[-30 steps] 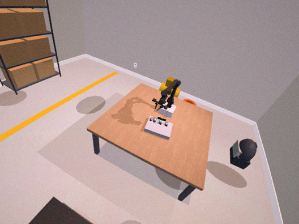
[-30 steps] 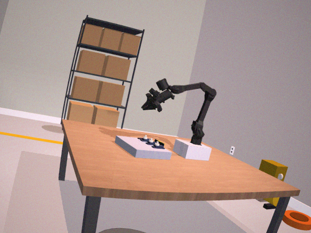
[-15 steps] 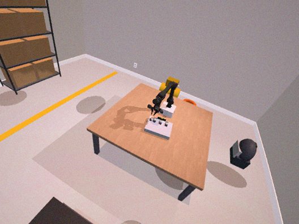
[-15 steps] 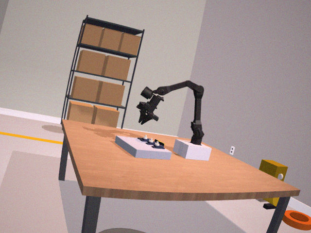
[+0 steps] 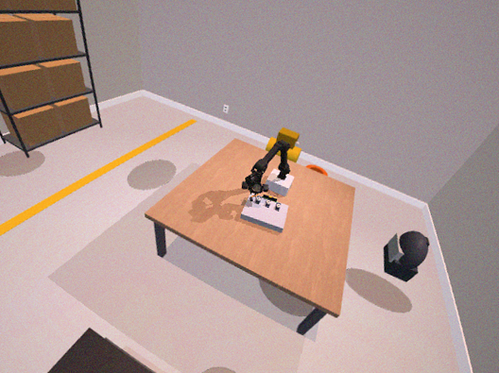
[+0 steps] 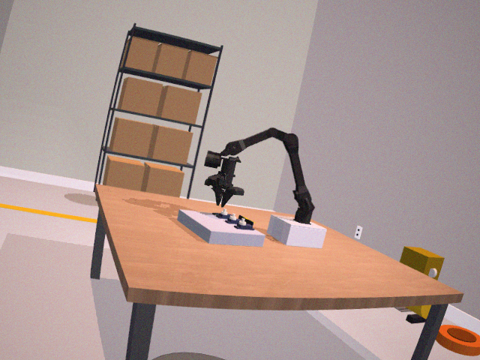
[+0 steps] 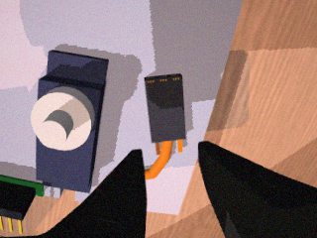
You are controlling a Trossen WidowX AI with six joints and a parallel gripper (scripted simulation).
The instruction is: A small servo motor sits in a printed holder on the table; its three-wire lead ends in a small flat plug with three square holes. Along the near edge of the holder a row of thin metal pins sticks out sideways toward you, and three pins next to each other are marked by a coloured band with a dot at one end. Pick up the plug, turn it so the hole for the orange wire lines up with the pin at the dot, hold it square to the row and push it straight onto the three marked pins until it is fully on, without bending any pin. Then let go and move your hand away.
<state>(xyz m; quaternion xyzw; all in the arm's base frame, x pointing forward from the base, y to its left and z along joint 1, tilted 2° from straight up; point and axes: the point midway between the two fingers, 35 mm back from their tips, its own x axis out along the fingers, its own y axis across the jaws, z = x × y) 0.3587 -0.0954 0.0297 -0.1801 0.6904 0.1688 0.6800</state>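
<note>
The yellow band is 110 mm to the left of my gripper tip, 80 mm behind it and 10 mm below it. The rest, counted from my gripper tip: holder 140 mm to the left, 70 mm ahead, 60 mm below; servo 120 mm to the left, 40 mm below, 40 mm behind; dark dot 100 mm to the left, 80 mm behind, 10 mm below.
</note>
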